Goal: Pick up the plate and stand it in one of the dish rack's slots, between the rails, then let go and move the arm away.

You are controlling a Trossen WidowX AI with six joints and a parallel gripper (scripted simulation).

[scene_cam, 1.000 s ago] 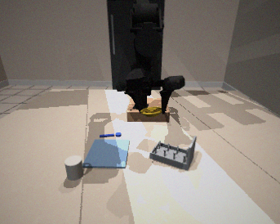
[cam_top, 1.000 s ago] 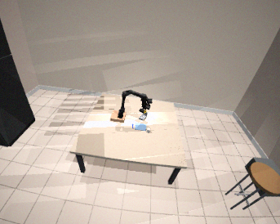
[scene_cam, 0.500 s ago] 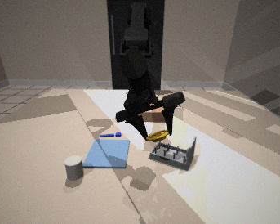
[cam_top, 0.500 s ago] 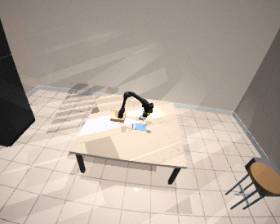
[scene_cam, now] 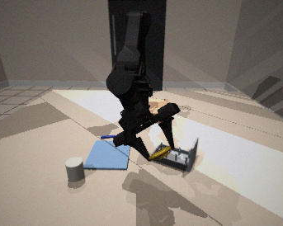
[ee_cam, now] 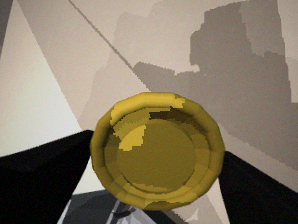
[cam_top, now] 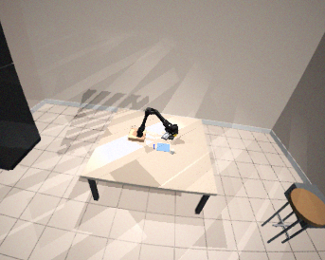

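The grey dish rack is 110 mm behind my gripper tip, 70 mm below it and 30 mm to the left of it. From my gripper tip the other things lie so: blue mat 180 mm to the right, 90 mm below, 90 mm behind; grey cup 230 mm to the right, 60 mm below, 30 mm ahead; yellow plate right at my gripper tip.
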